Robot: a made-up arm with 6 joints. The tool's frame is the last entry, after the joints. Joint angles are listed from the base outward.
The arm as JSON. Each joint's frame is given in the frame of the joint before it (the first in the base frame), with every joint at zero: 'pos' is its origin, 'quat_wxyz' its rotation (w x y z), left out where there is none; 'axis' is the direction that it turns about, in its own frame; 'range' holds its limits. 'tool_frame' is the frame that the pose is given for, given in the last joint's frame.
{
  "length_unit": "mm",
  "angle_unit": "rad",
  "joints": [
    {
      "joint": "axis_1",
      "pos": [
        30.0,
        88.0,
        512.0
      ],
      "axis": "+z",
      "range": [
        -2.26,
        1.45
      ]
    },
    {
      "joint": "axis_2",
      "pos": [
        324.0,
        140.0,
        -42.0
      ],
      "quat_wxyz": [
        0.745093,
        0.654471,
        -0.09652,
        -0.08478
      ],
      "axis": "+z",
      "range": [
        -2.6,
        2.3
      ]
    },
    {
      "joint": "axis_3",
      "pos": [
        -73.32,
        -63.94,
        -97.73
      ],
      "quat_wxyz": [
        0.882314,
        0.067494,
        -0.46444,
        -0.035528
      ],
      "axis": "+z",
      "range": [
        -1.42,
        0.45
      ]
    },
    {
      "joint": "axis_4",
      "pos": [
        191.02,
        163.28,
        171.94
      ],
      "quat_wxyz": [
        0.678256,
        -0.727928,
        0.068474,
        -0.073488
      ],
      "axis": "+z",
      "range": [
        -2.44,
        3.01
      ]
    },
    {
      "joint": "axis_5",
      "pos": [
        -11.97,
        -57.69,
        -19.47
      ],
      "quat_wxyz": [
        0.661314,
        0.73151,
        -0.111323,
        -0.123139
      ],
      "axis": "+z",
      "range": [
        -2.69,
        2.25
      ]
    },
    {
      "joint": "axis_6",
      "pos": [
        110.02,
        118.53,
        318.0
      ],
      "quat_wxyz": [
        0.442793,
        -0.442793,
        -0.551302,
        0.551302
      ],
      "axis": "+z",
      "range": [
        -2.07,
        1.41
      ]
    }
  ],
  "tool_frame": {
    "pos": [
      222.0,
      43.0,
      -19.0
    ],
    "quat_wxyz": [
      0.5,
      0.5,
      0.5,
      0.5
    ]
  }
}
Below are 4 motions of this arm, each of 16 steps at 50 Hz.
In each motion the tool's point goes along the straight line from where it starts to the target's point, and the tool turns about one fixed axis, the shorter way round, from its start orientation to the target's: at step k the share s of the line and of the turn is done. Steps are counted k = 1, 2, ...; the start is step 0. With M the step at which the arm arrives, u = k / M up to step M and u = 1 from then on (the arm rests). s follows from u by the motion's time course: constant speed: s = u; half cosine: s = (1 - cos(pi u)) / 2; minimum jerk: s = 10 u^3 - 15 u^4 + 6 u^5.
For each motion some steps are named. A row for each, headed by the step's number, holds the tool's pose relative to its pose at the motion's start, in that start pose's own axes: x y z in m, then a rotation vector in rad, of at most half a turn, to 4 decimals.
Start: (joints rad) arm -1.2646 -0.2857 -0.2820 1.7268 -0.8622 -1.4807
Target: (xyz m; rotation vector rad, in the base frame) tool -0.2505 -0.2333 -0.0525 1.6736 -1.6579 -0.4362
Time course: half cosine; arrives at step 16
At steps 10, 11, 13, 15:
10: -0.1380 -0.0585 -0.0059 0.0940 -0.0196 -0.1171
11: -0.1553 -0.0658 -0.0066 0.1057 -0.0221 -0.1317
13: -0.1828 -0.0775 -0.0078 0.1245 -0.0260 -0.1551
15: -0.1977 -0.0838 -0.0084 0.1346 -0.0281 -0.1677

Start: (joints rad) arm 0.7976 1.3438 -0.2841 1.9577 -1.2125 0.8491
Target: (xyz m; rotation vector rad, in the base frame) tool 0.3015 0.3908 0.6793 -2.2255 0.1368 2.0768
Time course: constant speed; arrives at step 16
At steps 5, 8, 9, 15, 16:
5: -0.0024 0.0124 0.0175 -0.0112 0.1059 -0.0425
8: -0.0039 0.0198 0.0280 -0.0179 0.1695 -0.0679
9: -0.0044 0.0223 0.0315 -0.0202 0.1907 -0.0764
15: -0.0073 0.0372 0.0525 -0.0336 0.3178 -0.1274
16: -0.0078 0.0397 0.0560 -0.0359 0.3390 -0.1359

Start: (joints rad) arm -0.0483 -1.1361 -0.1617 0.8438 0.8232 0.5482
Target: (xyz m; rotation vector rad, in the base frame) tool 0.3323 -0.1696 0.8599 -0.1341 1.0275 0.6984
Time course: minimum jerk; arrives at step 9
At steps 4, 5, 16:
4: 0.0067 0.0058 0.0115 -0.0373 0.0247 0.0017
5: 0.0102 0.0088 0.0174 -0.0568 0.0375 0.0027
16: 0.0169 0.0145 0.0289 -0.0941 0.0622 0.0044

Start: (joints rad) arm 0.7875 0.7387 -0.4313 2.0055 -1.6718 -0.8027
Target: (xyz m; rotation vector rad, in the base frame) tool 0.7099 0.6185 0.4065 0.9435 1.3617 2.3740
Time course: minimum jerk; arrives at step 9
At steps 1, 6, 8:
1: 0.0009 -0.0002 0.0002 0.0003 0.0018 -0.0007
6: 0.0590 -0.0103 0.0167 0.0202 0.1250 -0.0476
8: 0.0738 -0.0129 0.0209 0.0252 0.1563 -0.0596

